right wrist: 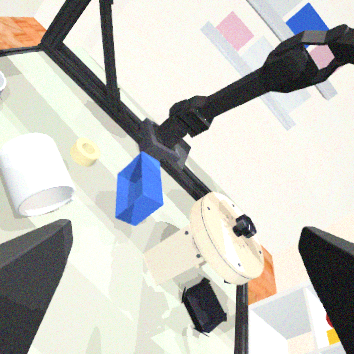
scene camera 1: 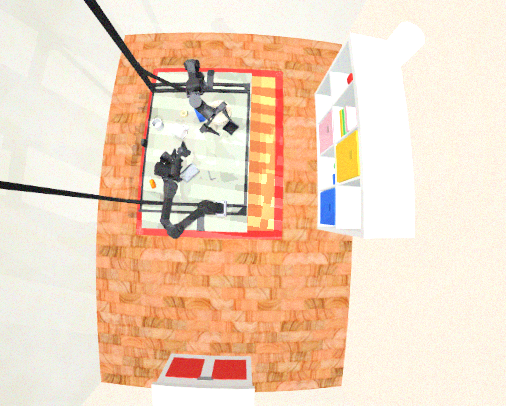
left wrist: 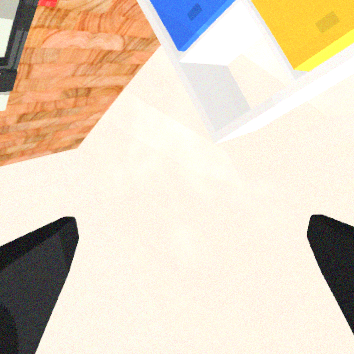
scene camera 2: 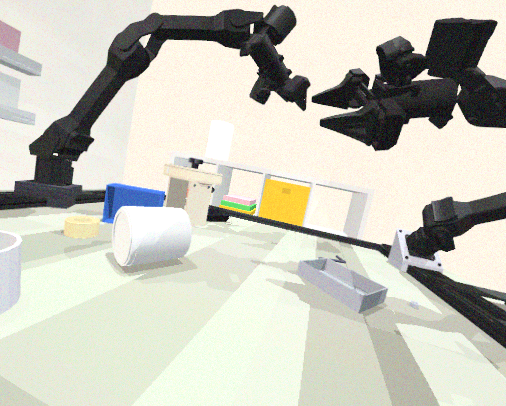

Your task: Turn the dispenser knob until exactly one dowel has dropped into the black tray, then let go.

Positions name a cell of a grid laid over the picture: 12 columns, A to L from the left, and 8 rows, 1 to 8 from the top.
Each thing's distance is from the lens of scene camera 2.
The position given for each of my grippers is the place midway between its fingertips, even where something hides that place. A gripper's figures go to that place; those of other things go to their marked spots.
my left gripper (scene camera 2: H3): 69 cm
my right gripper (scene camera 2: H3): 39 cm
white cylinder (scene camera 2: D5): 30 cm
blue box (scene camera 2: C4): 56 cm
grey tray (scene camera 2: I6): 40 cm
The marked spots on the white cylinder and the grey tray are 34 cm apart.
